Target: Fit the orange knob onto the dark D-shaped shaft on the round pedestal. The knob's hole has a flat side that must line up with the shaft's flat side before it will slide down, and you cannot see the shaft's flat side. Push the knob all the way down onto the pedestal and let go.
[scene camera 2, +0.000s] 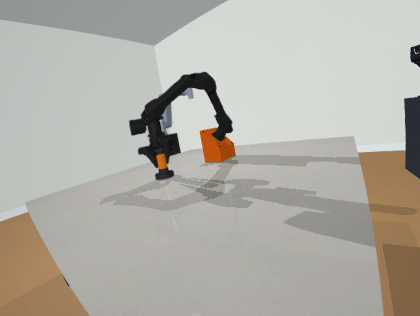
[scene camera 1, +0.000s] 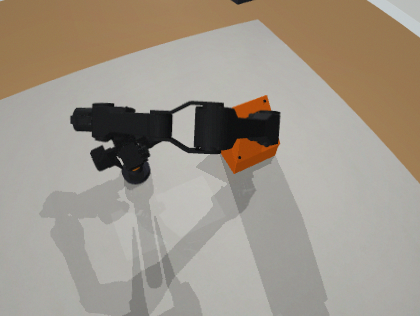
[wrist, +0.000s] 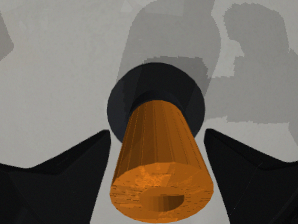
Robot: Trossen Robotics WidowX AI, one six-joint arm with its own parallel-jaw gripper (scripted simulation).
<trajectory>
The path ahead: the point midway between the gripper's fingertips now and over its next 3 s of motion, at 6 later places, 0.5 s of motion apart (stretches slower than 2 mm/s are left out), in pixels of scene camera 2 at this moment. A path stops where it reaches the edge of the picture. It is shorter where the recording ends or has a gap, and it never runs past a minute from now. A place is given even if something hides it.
My gripper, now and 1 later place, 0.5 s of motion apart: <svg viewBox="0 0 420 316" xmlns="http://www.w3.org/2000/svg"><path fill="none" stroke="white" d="M162 165L158 148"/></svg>
</trajectory>
